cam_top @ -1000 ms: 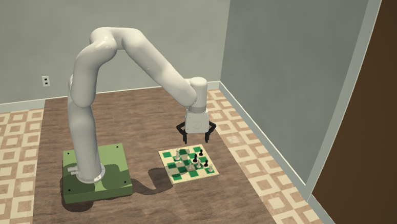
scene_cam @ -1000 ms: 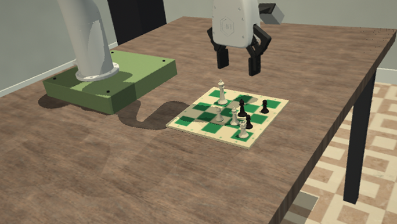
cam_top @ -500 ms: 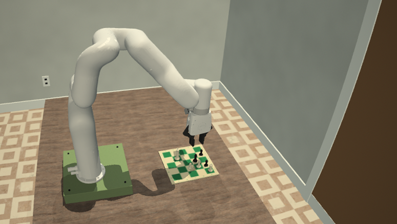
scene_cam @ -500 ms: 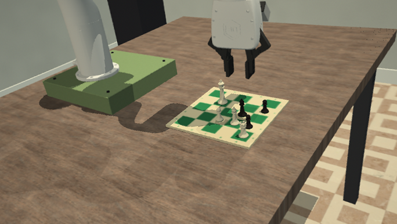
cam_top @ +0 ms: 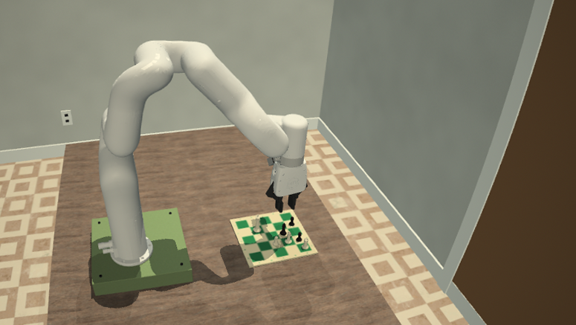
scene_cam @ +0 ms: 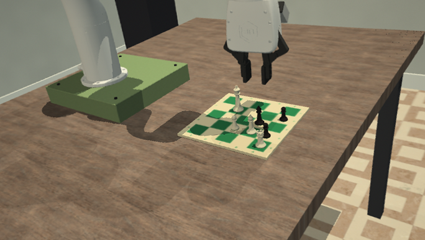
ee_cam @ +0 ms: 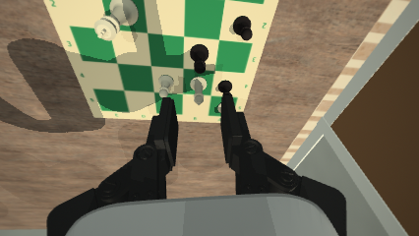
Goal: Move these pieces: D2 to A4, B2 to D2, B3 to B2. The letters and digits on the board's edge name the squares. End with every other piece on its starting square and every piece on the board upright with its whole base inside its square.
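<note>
Now: the black bishop 100 mm below my hand. The rest, counted from my hand: chessboard (30 mm behind, 120 mm below); then white pawn (40 mm behind, 40 mm to the right, 110 mm below); then white king (70 mm behind, 40 mm to the left, 90 mm below).
</note>
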